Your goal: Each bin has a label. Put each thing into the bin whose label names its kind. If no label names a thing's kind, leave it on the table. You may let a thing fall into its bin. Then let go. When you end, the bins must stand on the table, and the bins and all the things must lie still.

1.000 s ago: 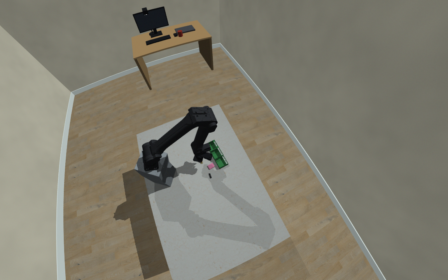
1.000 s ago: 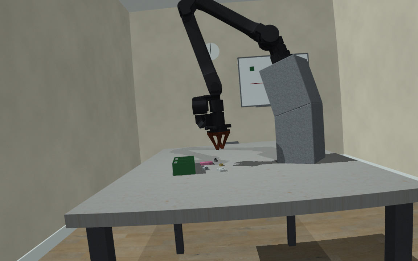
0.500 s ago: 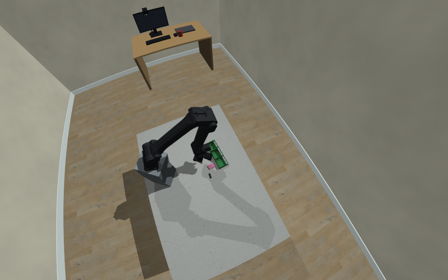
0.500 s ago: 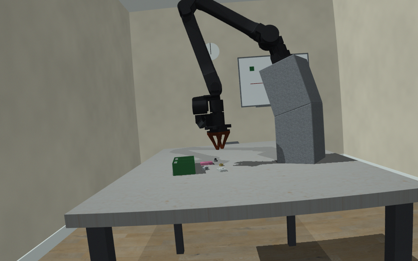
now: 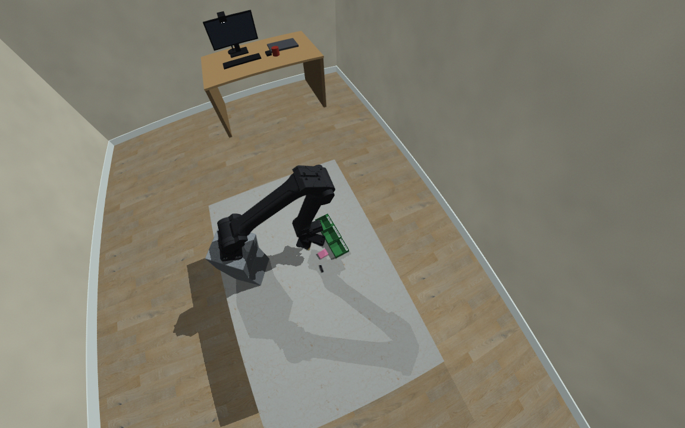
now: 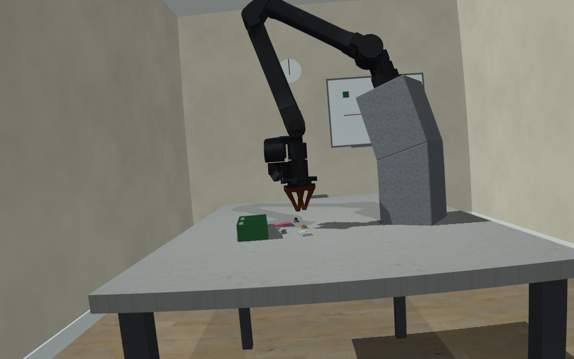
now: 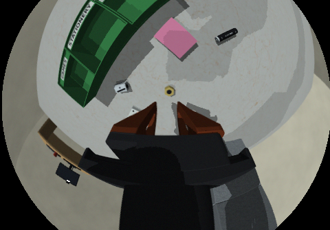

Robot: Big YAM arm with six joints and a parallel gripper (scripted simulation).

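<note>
My hand is 6 cm above the brass nut. The rest, counted from my hand: grey-white piece (5 cm ahead, 7 cm to the left, 5 cm below); pink eraser (7 cm ahead, 5 cm to the right, 6 cm below); white domino (2 cm behind, 10 cm to the left, 6 cm below).
</note>
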